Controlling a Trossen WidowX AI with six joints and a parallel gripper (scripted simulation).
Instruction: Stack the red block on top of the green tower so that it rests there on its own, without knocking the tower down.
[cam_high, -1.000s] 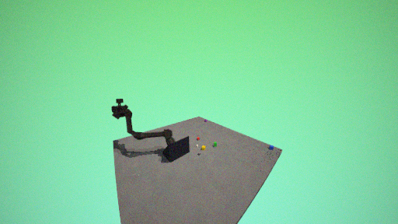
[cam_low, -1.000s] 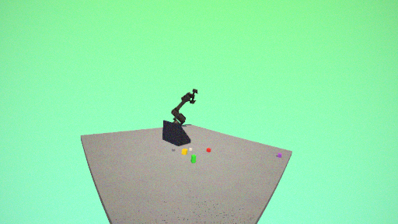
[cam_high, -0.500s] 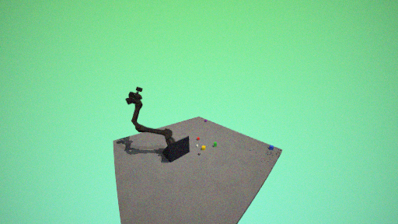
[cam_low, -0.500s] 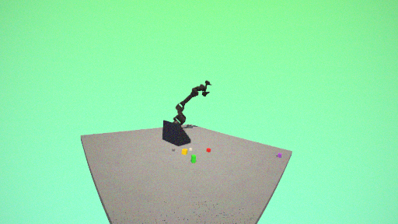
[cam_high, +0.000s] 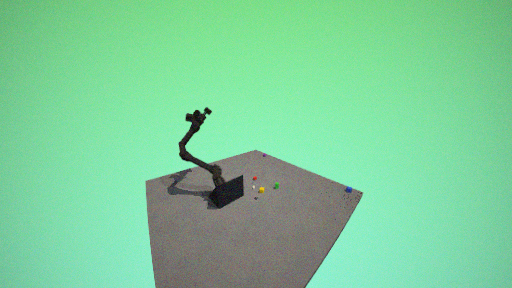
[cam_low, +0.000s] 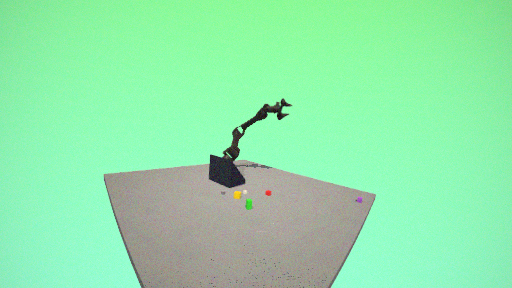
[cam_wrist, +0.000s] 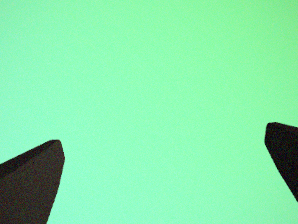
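Right now the red block is 20 cm ahead of my gripper tip, 48 cm to the right of it and 52 cm below it. Also, from my gripper tip: purple block 64 cm ahead, 14 cm to the right, 52 cm below; then small white block 11 cm ahead, 57 cm to the right, 53 cm below; then yellow block 13 cm ahead, 65 cm to the right, 52 cm below.
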